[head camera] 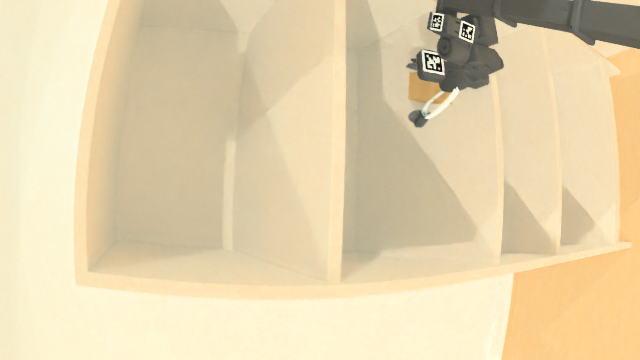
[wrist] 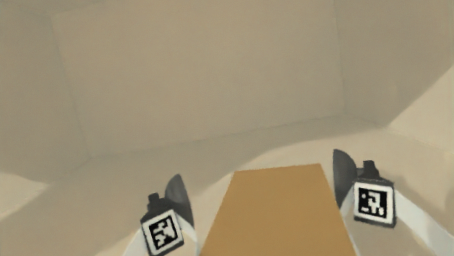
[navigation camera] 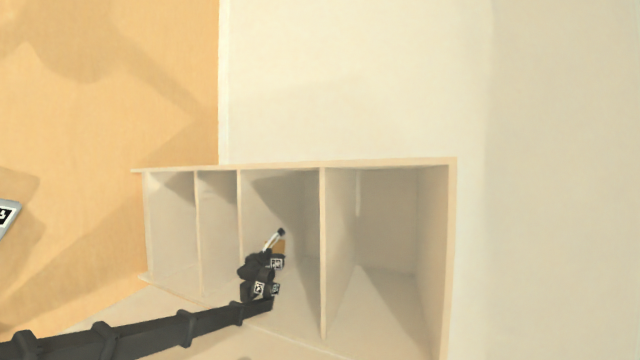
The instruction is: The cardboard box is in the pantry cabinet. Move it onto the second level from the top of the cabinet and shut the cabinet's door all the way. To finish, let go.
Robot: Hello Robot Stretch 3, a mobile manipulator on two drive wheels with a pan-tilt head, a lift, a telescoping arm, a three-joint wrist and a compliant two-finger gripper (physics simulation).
Scene:
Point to a cardboard box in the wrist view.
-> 294, 203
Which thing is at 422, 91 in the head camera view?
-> A cardboard box.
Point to the gripper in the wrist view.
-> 258, 182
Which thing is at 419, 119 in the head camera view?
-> The gripper.

